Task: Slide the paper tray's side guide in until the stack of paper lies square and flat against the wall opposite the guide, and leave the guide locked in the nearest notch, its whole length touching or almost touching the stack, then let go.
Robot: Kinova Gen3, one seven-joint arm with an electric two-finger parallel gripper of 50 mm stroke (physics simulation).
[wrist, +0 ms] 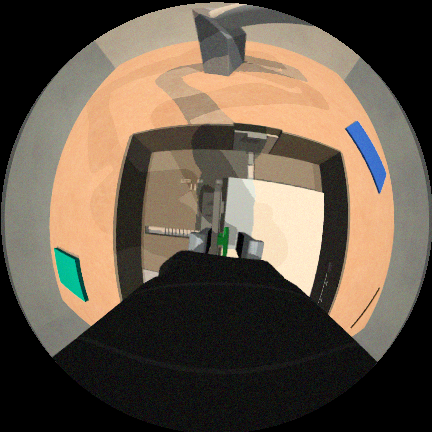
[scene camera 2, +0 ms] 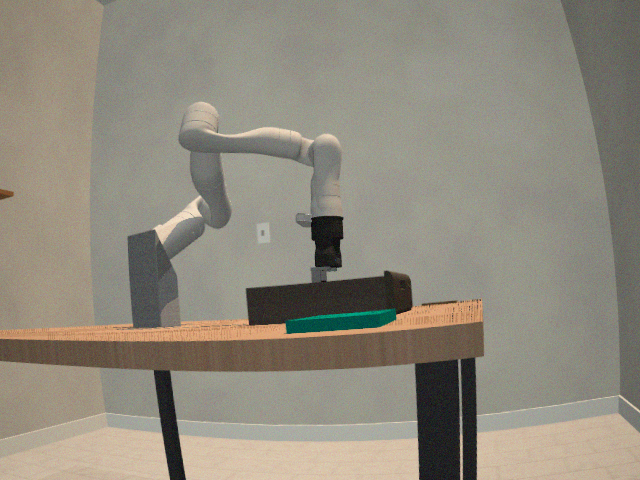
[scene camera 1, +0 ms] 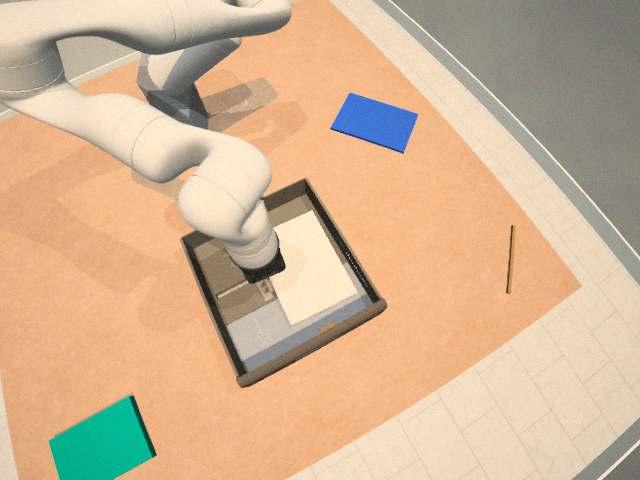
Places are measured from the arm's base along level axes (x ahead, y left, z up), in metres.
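Pixels of known places: gripper, between the fingertips: [wrist: 223, 239]; arm's base, origin of its link: [scene camera 2: 150, 253] [scene camera 1: 165, 78].
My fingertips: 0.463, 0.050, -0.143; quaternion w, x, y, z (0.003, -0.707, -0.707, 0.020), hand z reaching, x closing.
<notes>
Ahead of a thing's pixels: the offset from my fingertips to its middle, as dx, dy, dz. "spot": to the spot under its first point.
The brown tray @(+0.031, +0.019, -0.011) [scene camera 1: 312, 345] [scene camera 2: 320, 303] [wrist: 129, 210] holds the cream paper stack @(+0.025, +0.074, -0.029) [scene camera 1: 315, 268] [wrist: 287, 225] by its right wall. In scene view 1 a sliver of tray floor shows beside the stack's front right corner. The side guide @(spot: -0.040, -0.011, +0.021) [wrist: 217, 200] stands upright close along the stack's left side; its front part is hidden by the gripper body. A green tab @(+0.000, +0.002, +0.018) [wrist: 225, 241] is on the guide. My gripper [scene camera 2: 321, 277] [wrist: 223, 239] is partly open, its tips down inside the tray, one finger on each side of guide and tab, gripping nothing. Whether the guide touches the stack is unclear.
A notched strip @(spot: +0.003, -0.086, -0.049) [scene camera 1: 232, 288] [wrist: 170, 231] lies left of the guide. A blue slab @(-0.283, +0.424, -0.054) [scene camera 1: 374, 122] [wrist: 369, 156] lies behind right, a green slab @(+0.206, -0.454, -0.049) [scene camera 1: 103, 439] [scene camera 2: 341, 321] [wrist: 71, 275] left, and a thin stick @(+0.208, +0.525, -0.055) [scene camera 1: 510, 259] far right. Tray walls surround the fingers.
</notes>
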